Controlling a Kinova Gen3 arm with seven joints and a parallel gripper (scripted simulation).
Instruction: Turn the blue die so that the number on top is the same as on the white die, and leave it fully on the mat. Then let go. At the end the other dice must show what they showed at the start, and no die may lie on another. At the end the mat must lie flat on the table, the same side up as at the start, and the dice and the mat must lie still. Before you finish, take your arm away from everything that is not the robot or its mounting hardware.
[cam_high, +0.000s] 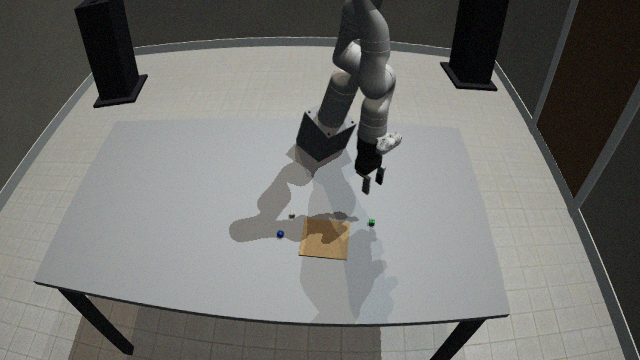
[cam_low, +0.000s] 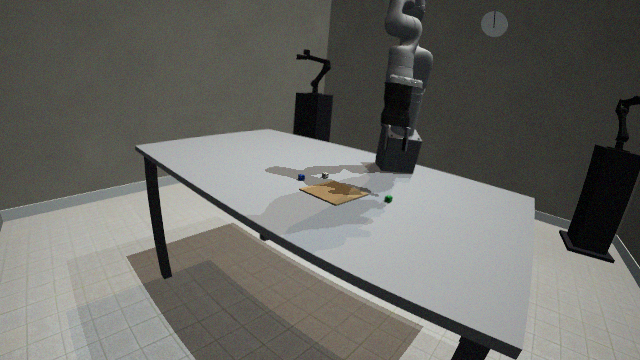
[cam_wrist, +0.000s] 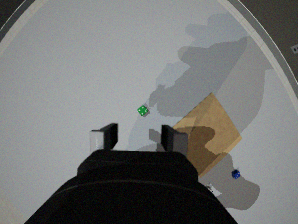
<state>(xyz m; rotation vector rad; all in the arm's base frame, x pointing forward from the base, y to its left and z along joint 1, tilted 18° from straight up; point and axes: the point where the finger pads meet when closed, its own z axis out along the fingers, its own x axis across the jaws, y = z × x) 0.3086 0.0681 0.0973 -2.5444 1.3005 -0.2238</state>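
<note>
Right now my hand is 27 cm to the left of the blue die, 15 cm above it and 4 cm short of it. Also, from my hand: white die 23 cm to the right, 15 cm below, 3 cm behind; green die 15 cm below, 2 cm ahead, 1 cm to the left; tan mat 16 cm below, 14 cm to the right, 7 cm ahead.
</note>
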